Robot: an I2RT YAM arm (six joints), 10 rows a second.
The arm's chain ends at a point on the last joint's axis. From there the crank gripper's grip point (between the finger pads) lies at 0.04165 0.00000 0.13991 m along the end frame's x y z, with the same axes.
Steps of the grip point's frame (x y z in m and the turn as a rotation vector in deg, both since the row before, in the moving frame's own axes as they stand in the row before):
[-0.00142, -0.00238, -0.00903, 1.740, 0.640, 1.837]
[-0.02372, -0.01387, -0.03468, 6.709, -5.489, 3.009]
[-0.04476, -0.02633, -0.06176, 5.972, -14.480, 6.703]
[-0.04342, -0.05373, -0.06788, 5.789, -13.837, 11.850]
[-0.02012, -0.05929, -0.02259, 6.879, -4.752, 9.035]
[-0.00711, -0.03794, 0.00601, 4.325, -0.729, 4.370]
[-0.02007, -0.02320, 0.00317, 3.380, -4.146, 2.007]
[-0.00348, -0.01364, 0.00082, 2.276, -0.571, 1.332]
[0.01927, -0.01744, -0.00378, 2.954, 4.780, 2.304]
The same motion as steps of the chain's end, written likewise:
[-0.00303, 0.00050, -0.00851, 1.740, 0.640, 1.837]
[-0.01055, 0.00085, -0.03718, 6.709, -5.489, 3.009]
[-0.00916, -0.01416, -0.06719, 5.972, -14.480, 6.703]
[-0.00962, -0.04434, -0.07343, 5.789, -13.837, 11.850]
[-0.00927, -0.04802, -0.02493, 6.879, -4.752, 9.035]
[-0.00561, -0.03048, 0.00577, 4.325, -0.729, 4.370]
[-0.00997, -0.01615, 0.00073, 3.380, -4.146, 2.007]
[-0.00214, -0.00903, 0.00050, 2.276, -0.571, 1.332]
[0.00765, -0.01224, 0.00032, 2.954, 4.780, 2.304]

